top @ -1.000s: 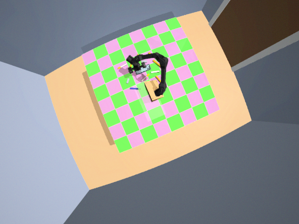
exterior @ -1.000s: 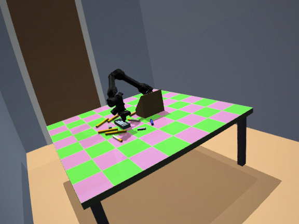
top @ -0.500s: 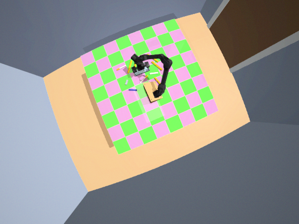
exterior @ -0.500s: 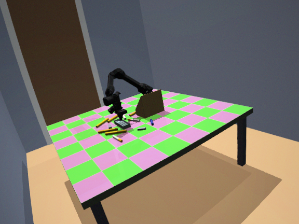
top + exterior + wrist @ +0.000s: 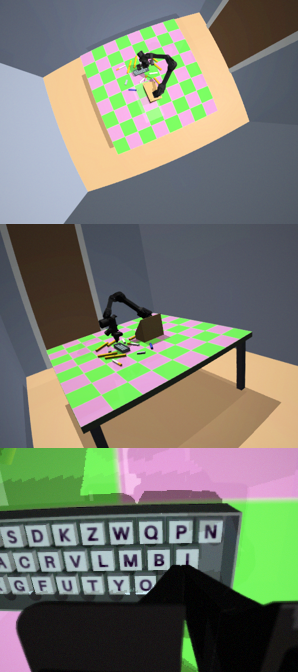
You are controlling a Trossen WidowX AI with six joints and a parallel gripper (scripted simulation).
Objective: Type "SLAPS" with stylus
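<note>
My gripper tip is now 200 mm past the blue stylus, 190 mm to the right of it and 30 mm above it. Round my gripper tip: grey block (80 mm ahead, 10 mm to the left, 40 mm below).
</note>
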